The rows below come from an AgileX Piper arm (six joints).
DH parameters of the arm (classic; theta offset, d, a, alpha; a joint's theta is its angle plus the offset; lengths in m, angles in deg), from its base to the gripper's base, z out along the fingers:
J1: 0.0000 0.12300 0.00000 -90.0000
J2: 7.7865 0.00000 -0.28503 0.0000
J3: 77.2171 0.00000 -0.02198 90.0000
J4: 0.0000 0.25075 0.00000 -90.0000
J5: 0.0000 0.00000 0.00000 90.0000
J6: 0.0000 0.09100 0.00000 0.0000
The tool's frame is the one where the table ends.
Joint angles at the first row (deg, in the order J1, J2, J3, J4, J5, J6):
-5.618 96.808 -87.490 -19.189 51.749 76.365
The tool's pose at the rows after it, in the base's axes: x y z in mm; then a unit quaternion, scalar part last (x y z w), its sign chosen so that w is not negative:
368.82, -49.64, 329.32, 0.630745, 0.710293, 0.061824, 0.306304
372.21, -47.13, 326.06, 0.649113, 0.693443, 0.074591, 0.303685
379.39, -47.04, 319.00, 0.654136, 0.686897, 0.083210, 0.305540
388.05, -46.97, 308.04, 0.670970, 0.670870, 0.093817, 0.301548
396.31, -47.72, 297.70, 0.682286, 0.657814, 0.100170, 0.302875
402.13, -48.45, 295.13, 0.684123, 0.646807, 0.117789, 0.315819
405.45, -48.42, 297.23, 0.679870, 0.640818, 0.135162, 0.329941
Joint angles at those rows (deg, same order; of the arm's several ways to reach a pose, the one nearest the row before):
-3.990 96.684 -87.488 -18.948 53.833 86.075
-3.638 97.265 -87.489 -18.776 53.088 89.587
-3.639 98.574 -87.490 -18.826 51.144 91.120
-3.638 100.425 -87.489 -18.827 49.274 94.517
-3.638 102.206 -87.489 -19.646 47.273 97.579
-3.756 102.860 -87.320 -20.340 44.086 99.635
-3.815 102.864 -87.243 -20.774 41.373 100.520

